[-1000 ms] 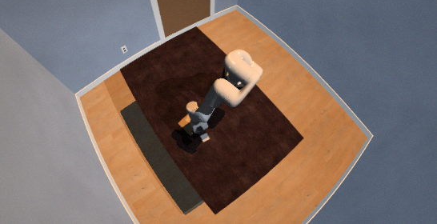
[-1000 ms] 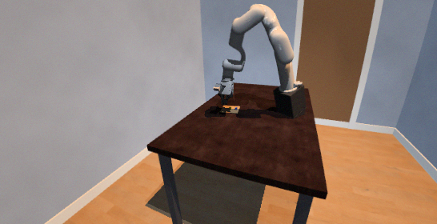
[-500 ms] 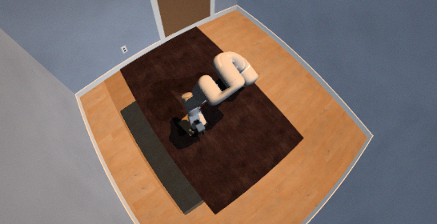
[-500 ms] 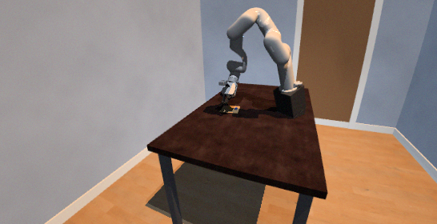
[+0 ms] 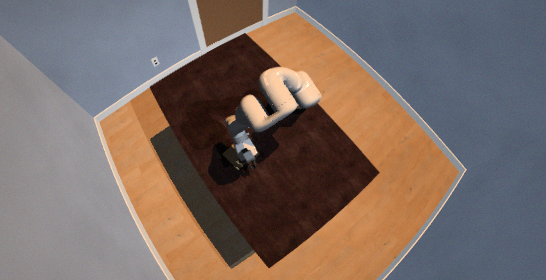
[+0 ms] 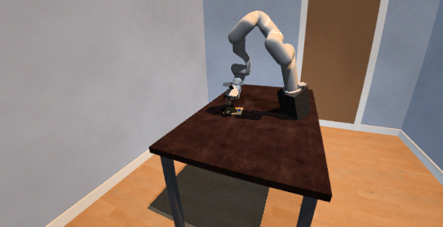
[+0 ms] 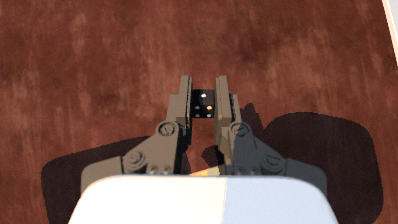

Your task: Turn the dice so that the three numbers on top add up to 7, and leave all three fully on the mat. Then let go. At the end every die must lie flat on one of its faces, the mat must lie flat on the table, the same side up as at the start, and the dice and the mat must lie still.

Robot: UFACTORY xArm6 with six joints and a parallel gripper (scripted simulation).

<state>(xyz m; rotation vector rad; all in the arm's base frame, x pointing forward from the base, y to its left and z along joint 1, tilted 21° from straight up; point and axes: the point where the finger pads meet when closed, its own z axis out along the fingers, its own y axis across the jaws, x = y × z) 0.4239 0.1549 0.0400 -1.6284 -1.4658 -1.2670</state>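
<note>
The yellow die is 130 mm to the right of my hand, 100 mm below it and 10 mm ahead of it. Also, from my hand: mat: 130 mm to the right, 110 mm below, 10 mm ahead; blue die: 140 mm to the right, 100 mm below, 40 mm behind; black die: 20 mm below, 10 mm to the left.
</note>
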